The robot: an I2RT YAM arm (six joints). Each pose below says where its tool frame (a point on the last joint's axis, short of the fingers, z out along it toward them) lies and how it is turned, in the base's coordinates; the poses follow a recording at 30 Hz.
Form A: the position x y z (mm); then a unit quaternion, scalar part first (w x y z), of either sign.
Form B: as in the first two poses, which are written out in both.
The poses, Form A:
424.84 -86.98 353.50 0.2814 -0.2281 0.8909 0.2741
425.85 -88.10 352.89 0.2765 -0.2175 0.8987 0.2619
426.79 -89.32 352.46 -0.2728 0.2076 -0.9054 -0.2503
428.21 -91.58 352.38 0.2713 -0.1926 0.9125 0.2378
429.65 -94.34 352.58 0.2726 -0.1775 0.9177 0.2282
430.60 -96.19 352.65 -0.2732 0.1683 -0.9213 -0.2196
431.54 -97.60 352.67 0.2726 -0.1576 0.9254 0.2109
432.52 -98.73 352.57 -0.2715 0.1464 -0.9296 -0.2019
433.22 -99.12 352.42 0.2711 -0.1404 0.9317 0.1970
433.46 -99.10 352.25 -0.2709 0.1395 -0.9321 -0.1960
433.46 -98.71 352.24 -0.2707 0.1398 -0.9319 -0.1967
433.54 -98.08 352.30 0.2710 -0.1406 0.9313 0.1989
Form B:
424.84 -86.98 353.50 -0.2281 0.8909 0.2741 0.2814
425.85 -88.10 352.89 -0.2175 0.8987 0.2619 0.2765
426.79 -89.32 352.46 -0.2076 0.9054 0.2503 0.2728
428.21 -91.58 352.38 -0.1926 0.9125 0.2378 0.2713
429.65 -94.34 352.58 -0.1775 0.9177 0.2282 0.2726
430.60 -96.19 352.65 -0.1683 0.9213 0.2196 0.2732
431.54 -97.60 352.67 -0.1576 0.9254 0.2109 0.2726
432.52 -98.73 352.57 -0.1464 0.9296 0.2019 0.2715
433.22 -99.12 352.42 -0.1404 0.9317 0.1970 0.2711
433.46 -99.10 352.25 -0.1395 0.9321 0.1960 0.2709
433.46 -98.71 352.24 -0.1398 0.9319 0.1967 0.2707
433.54 -98.08 352.30 -0.1406 0.9313 0.1989 0.2710

